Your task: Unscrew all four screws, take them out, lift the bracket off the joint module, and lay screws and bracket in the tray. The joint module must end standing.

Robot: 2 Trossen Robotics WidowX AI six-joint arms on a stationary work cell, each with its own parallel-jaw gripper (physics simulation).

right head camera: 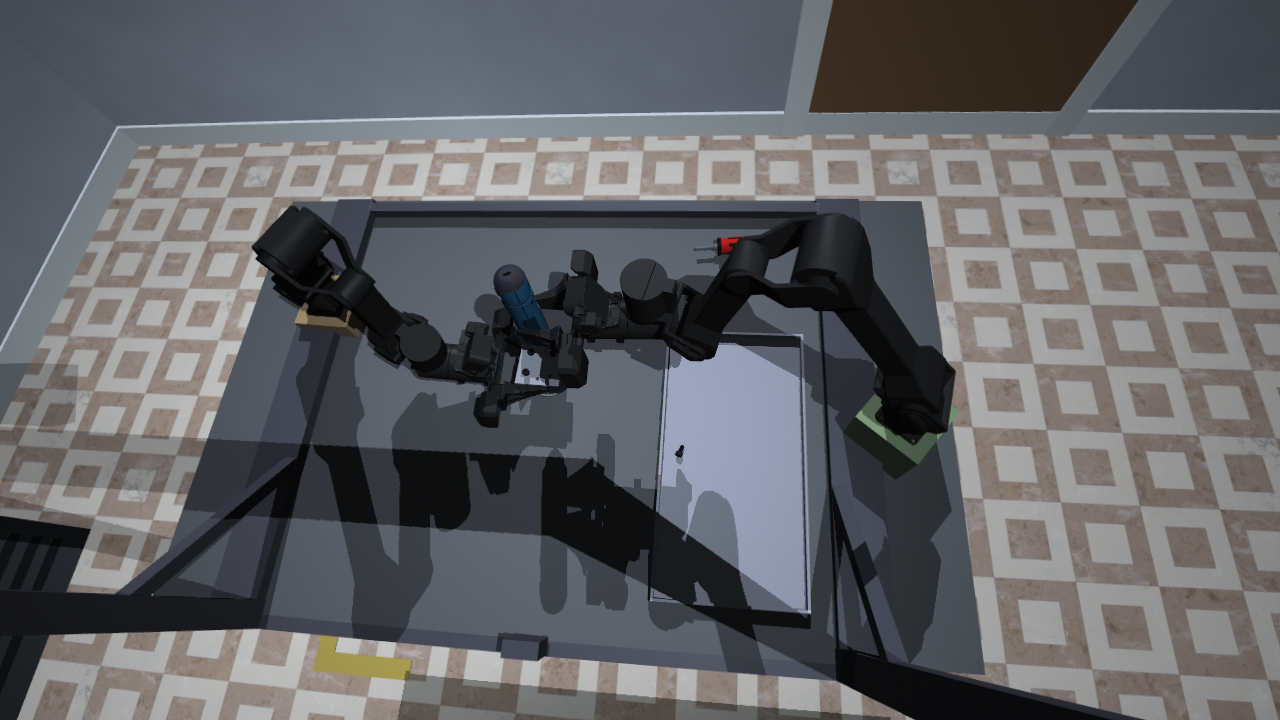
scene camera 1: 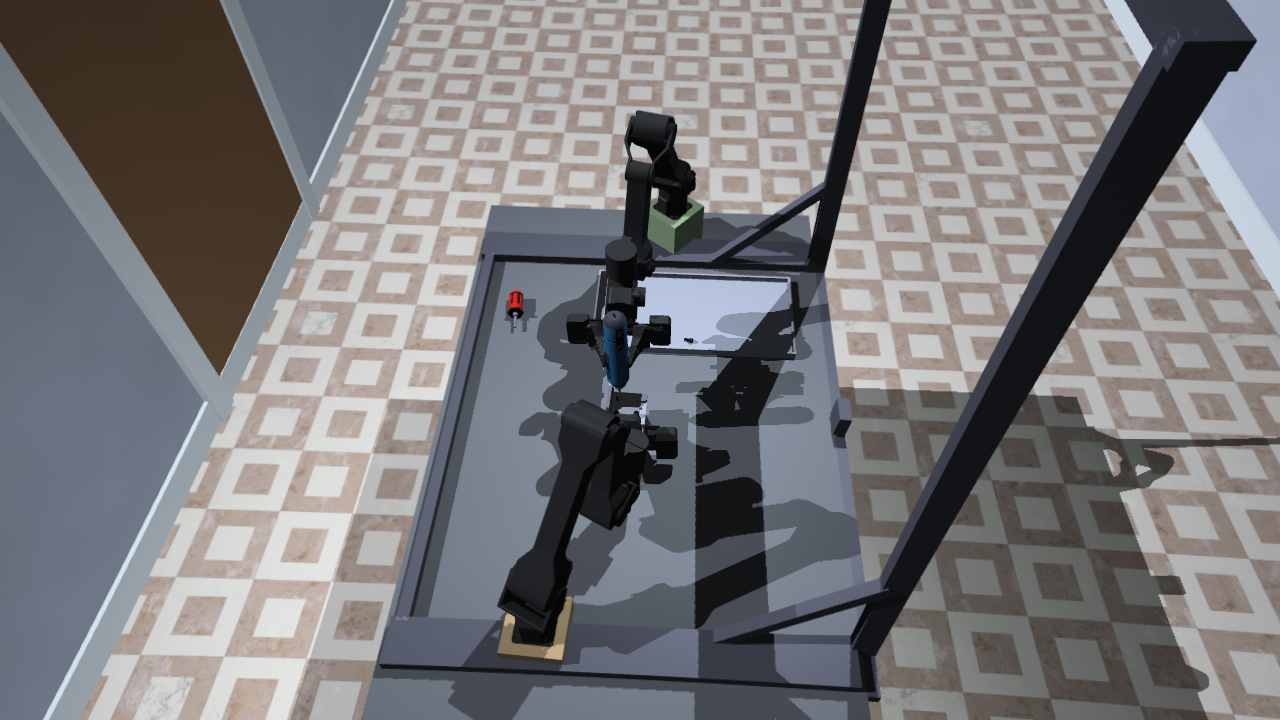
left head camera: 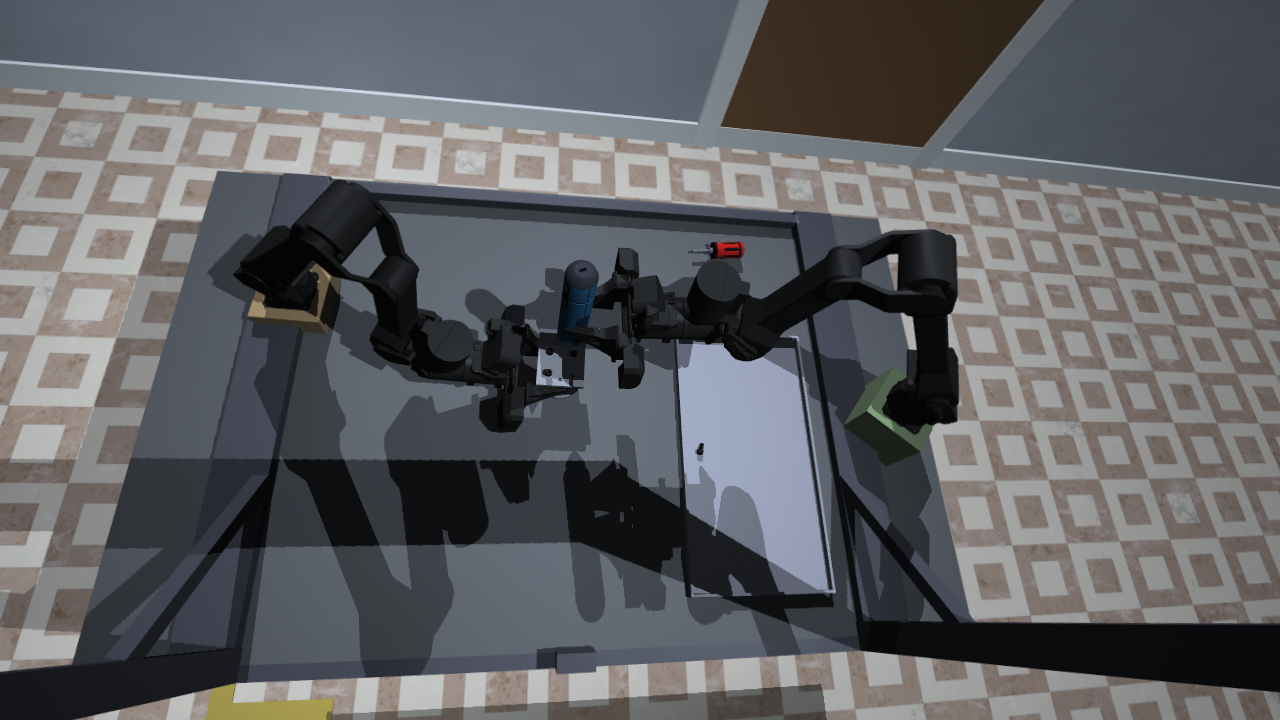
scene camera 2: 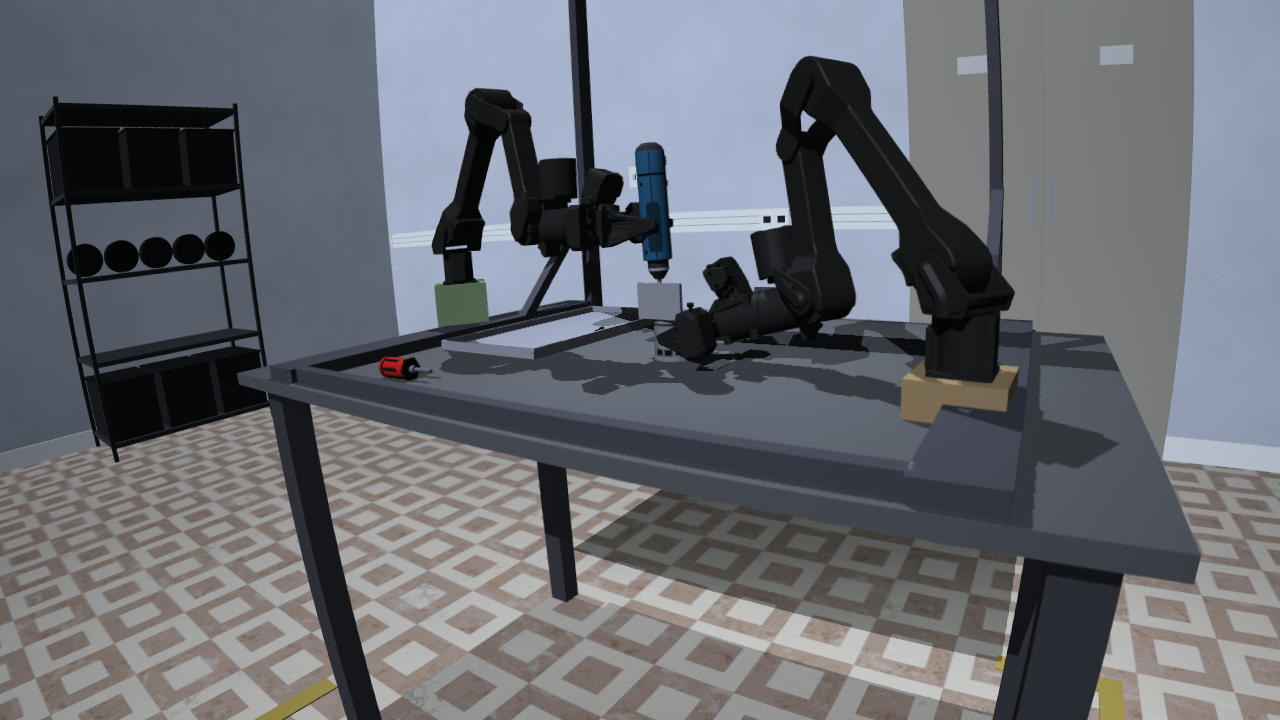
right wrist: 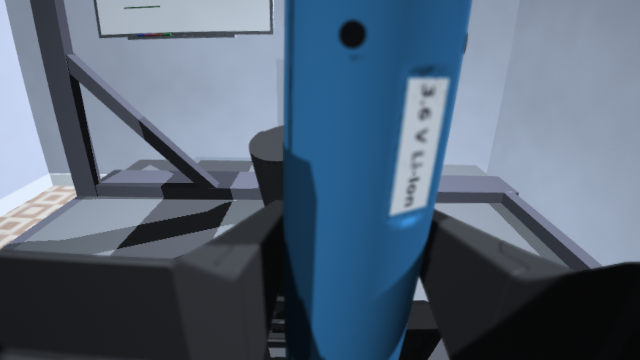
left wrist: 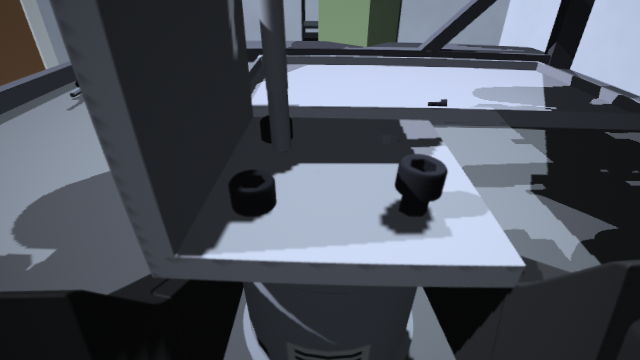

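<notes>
The joint module [left wrist: 330,315] stands upright on the table. My left gripper [scene camera 2: 687,338] is shut on it, below the L-shaped bracket [left wrist: 325,200] [scene camera 2: 659,300]. A near-right screw [left wrist: 421,182] is raised on its shank; the near-left screw [left wrist: 252,195] and far-left screw [left wrist: 267,130] are in the plate. The far-right corner bears no screw. My right gripper [right wrist: 348,215] is shut on the blue electric screwdriver [left head camera: 580,300] [scene camera 2: 652,188] [right wrist: 360,125], held upright. Its bit [left wrist: 276,85] passes in front of the far-left screw, beside its head. One screw [left head camera: 699,448] [left wrist: 437,103] lies in the tray [left head camera: 751,402].
A red screwdriver [left head camera: 726,249] [scene camera 1: 515,302] [scene camera 2: 396,367] lies near the table edge beyond my right arm. The tray's low walls stand on the right in the left head view. Dark frame posts [scene camera 1: 1029,358] rise from the table.
</notes>
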